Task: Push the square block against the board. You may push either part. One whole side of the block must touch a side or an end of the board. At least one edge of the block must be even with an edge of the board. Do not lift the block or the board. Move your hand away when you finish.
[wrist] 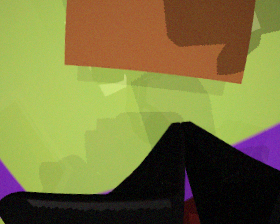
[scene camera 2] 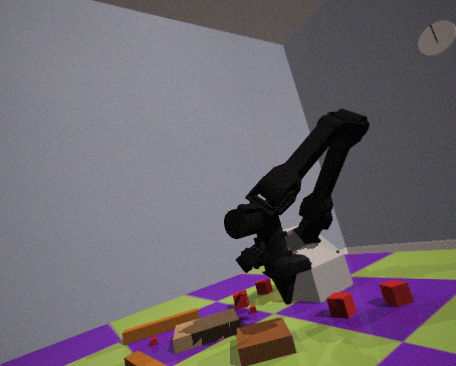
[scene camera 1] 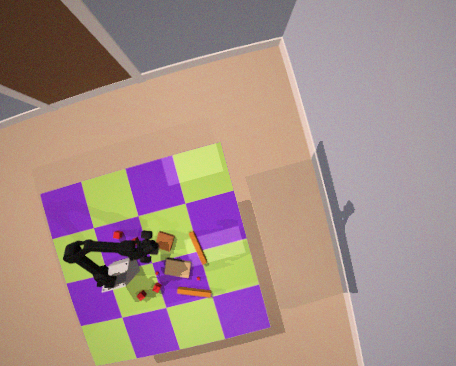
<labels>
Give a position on a brown square block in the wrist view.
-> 203, 46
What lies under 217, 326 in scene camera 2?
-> A tan block.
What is the gripper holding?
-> Nothing.
</labels>
